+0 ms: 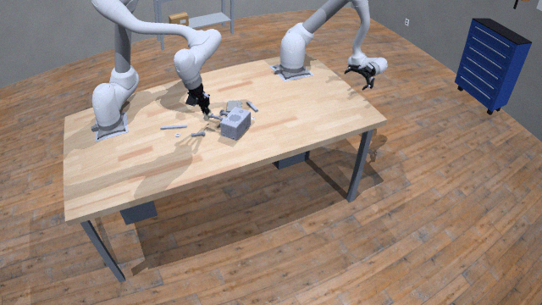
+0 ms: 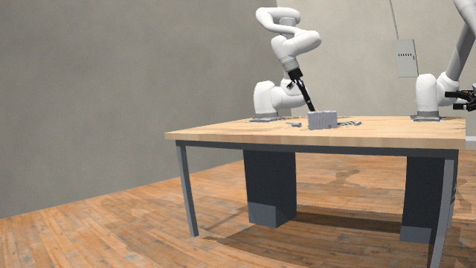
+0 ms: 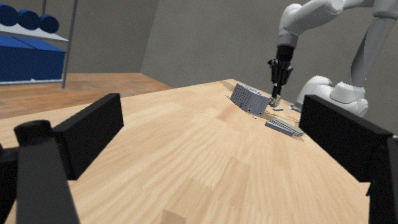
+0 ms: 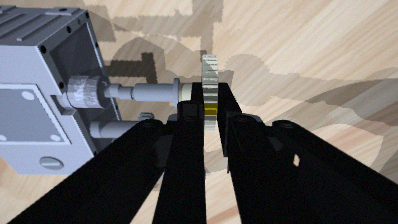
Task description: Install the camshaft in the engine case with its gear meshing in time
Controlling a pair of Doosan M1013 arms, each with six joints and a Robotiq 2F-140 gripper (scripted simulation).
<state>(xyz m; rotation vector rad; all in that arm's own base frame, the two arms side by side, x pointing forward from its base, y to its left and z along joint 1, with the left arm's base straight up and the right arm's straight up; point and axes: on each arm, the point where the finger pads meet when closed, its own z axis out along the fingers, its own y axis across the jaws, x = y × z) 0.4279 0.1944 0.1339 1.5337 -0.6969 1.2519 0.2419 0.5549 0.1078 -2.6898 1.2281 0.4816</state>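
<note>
Right now my right hand is 1 cm short of the small crank gear, 9 cm to the right of it and 5 cm above it. Round my right hand: bolt-like part 6 cm ahead, 6 cm to the right, 10 cm below; long rod 7 cm behind, 17 cm to the right, 10 cm below; small ring 17 cm to the right, 11 cm below.
</note>
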